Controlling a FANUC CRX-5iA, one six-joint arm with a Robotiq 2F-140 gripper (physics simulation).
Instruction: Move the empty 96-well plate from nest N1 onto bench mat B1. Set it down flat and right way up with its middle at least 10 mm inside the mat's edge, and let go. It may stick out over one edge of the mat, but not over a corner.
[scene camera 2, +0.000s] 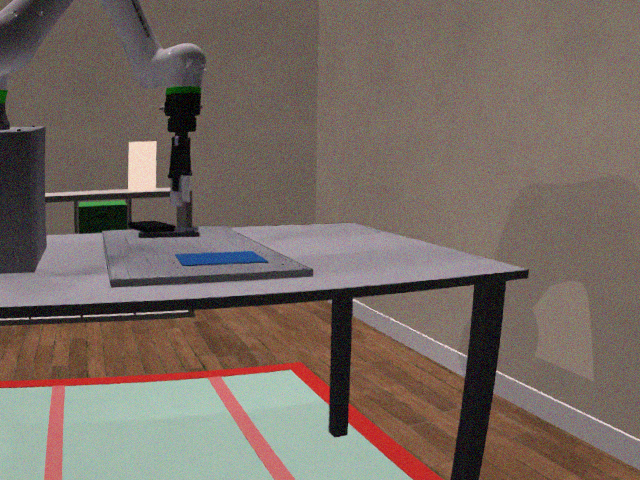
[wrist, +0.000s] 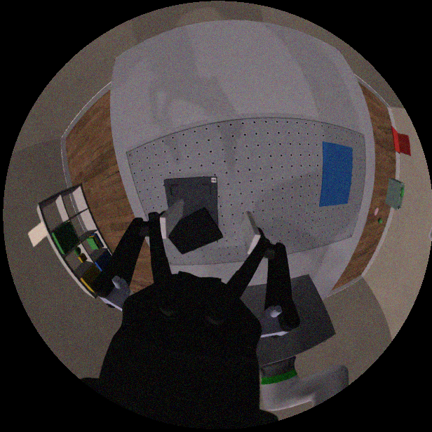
Labels:
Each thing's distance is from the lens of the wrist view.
gripper (wrist: 212, 212): 0.21 m
96-well plate (wrist: 197, 229): 0.30 m
blue bench mat (wrist: 337, 159): 0.40 m
dark flat holder (wrist: 195, 196): 0.28 m
The marked spots on the dark flat holder and the blue bench mat are 0.38 m apart.

